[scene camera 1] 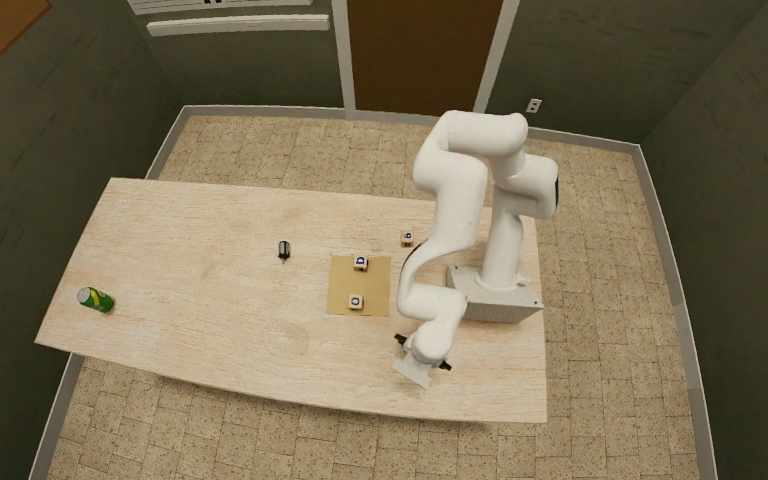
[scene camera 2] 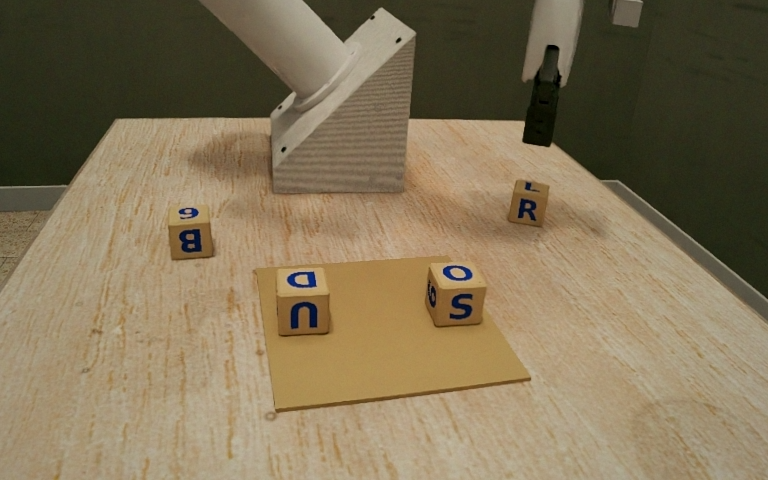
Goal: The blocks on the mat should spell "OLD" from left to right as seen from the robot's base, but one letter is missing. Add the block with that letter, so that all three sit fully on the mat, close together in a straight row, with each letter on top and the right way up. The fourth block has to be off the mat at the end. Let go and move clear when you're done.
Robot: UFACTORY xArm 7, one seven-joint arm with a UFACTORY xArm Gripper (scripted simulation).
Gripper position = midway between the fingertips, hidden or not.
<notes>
In view: the gripper [scene camera 2: 538, 134] and a tan mat [scene camera 2: 382, 344].
The tan mat is seen too in scene camera 1 [scene camera 1: 374, 285].
</notes>
